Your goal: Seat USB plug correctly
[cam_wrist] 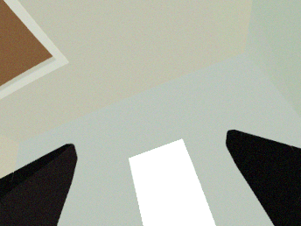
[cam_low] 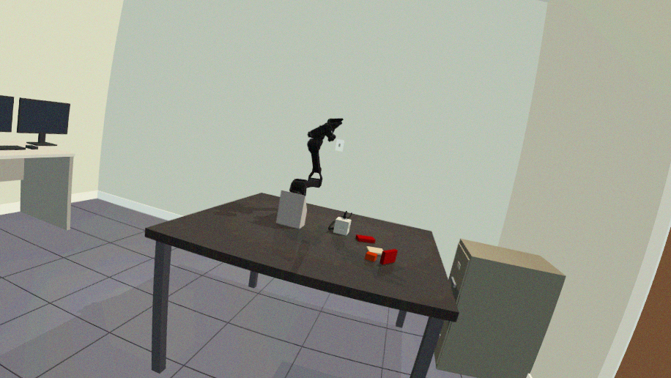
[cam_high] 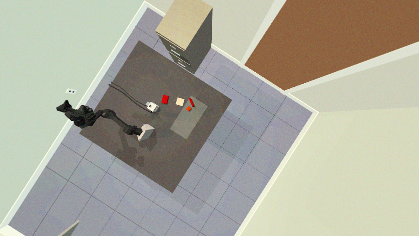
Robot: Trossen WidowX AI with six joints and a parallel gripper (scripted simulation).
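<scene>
My gripper tip is now 53 cm above the dark USB plug, 16 cm to the left of it and 15 cm short of it. Also, from my gripper tip: small orange block (61 cm below, 52 cm to the right, 36 cm ahead); then grey framed socket (55 cm below, 15 cm to the right, 15 cm ahead); then cream block (62 cm below, 38 cm to the right, 37 cm ahead).
</scene>
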